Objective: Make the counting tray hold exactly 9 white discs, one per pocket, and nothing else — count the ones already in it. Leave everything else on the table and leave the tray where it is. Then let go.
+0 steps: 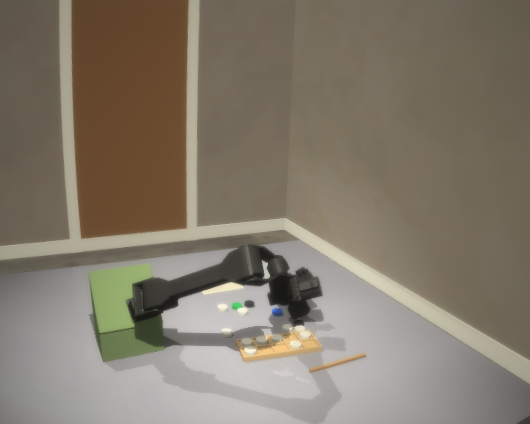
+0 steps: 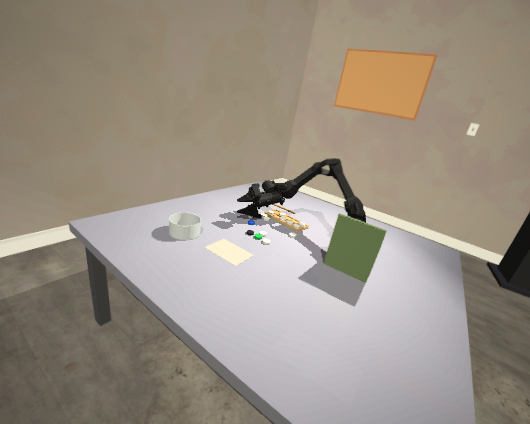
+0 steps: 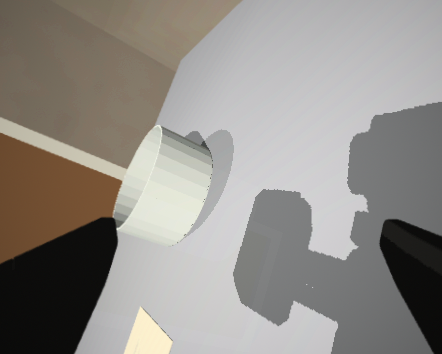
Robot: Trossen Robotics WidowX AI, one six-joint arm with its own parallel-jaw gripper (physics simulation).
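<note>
The wooden counting tray [image 1: 314, 347] [image 2: 300, 227] lies flat on the table and holds several white discs, such as one [image 1: 295, 344] in the front row. Some of them sit in the arm's shadow. Three loose white discs [image 1: 222, 307] [image 1: 242, 310] [image 1: 227, 331] lie to the tray's left and behind it. A green disc [image 1: 236, 305] [image 2: 257, 236], a black disc [image 1: 249, 303] [image 2: 249, 232] and a blue disc [image 1: 277, 311] [image 2: 251, 222] lie among them. My gripper [image 1: 298, 316] [image 2: 243, 199] [image 3: 248, 231] is open and empty.
A white round cup [image 2: 185, 225] [image 3: 163, 189] stands beyond the gripper. A cream card [image 1: 223, 288] [image 2: 229, 251] [image 3: 146, 337] lies flat near the discs. A wooden stick [image 1: 338, 362] lies right of the tray. A green block [image 1: 116, 294] [image 2: 353, 246] carries the arm's base.
</note>
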